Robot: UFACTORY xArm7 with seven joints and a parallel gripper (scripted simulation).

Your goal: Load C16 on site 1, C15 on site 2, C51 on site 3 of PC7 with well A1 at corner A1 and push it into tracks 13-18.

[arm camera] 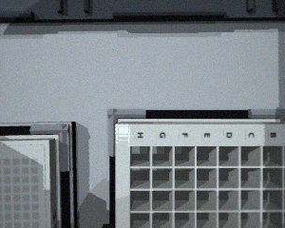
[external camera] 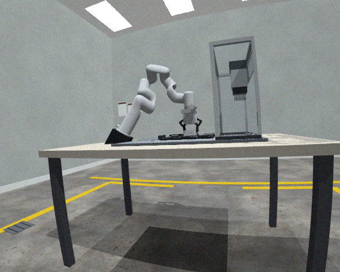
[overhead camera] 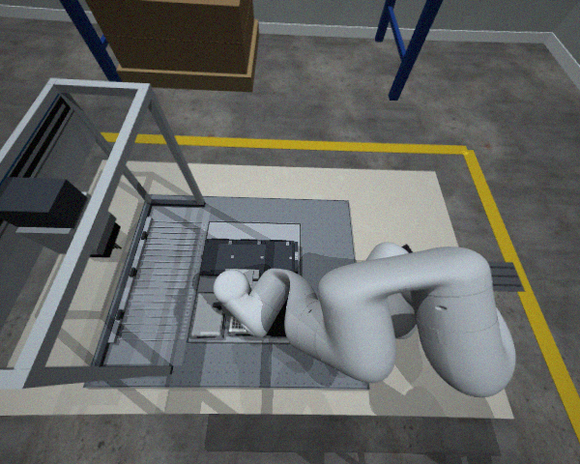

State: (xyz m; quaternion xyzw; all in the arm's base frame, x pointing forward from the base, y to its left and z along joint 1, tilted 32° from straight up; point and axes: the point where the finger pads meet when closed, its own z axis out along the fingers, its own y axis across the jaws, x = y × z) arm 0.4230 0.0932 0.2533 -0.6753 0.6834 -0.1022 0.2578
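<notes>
Now: the nest S2 40 mm below my hand. Also, from my hand: black 96-well plate C15: 110 mm behind, 20 mm below; then white 384-well plate C16: 10 mm below; then small white corner mark: 70 mm to the right, 40 mm behind, 30 mm below.
</notes>
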